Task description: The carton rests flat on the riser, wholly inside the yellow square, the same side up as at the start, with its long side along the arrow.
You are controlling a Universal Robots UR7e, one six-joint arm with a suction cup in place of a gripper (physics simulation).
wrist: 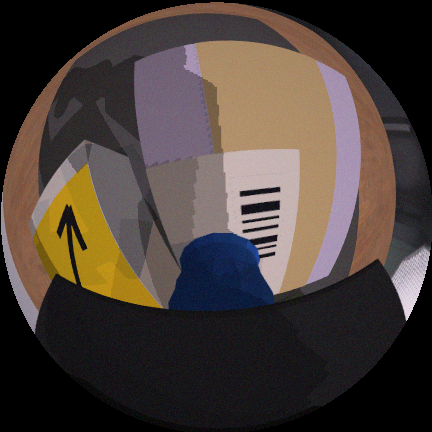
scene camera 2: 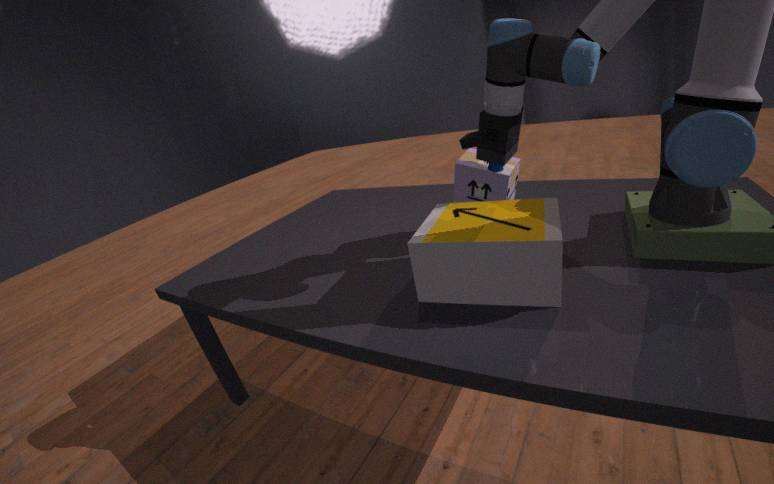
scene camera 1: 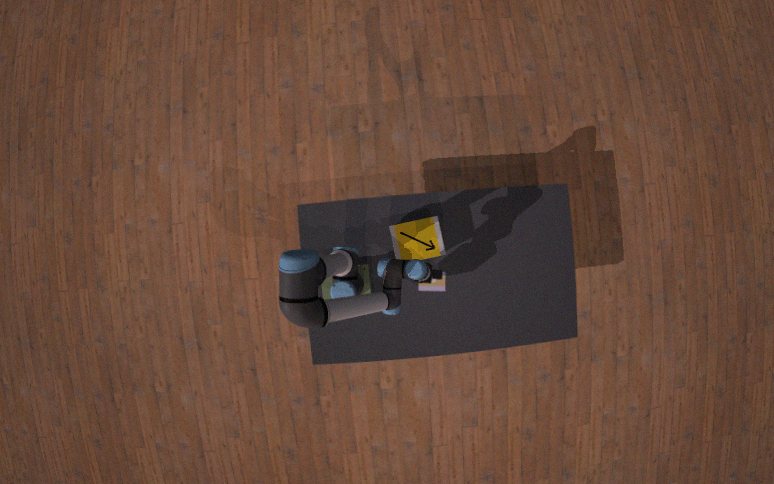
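Observation:
The carton [scene camera 1: 432, 287] [scene camera 2: 469, 178] [wrist: 270, 110] is lilac with a tan band and a barcode label on top. It hangs upright under my suction cup [scene camera 2: 495, 167] [wrist: 220, 265], which is shut on its top. Two up arrows show on its side in scene camera 2. The white riser [scene camera 1: 393, 242] [scene camera 2: 490, 273] [wrist: 112, 185] stands on the table, apart from the carton in scene camera 1. Its top bears the yellow square [scene camera 1: 425, 227] [scene camera 2: 530, 214] [wrist: 95, 240] with a black arrow [scene camera 1: 417, 240] [scene camera 2: 493, 219] [wrist: 71, 245]. The riser hides the carton's bottom in scene camera 2.
The dark table [scene camera 1: 513, 308] [scene camera 2: 273, 239] carries the arm's green base [scene camera 1: 365, 276] [scene camera 2: 684, 245]. The riser stands between scene camera 2 and the carton. The arm casts shadows over the riser and table. The table's edges show against the wooden floor.

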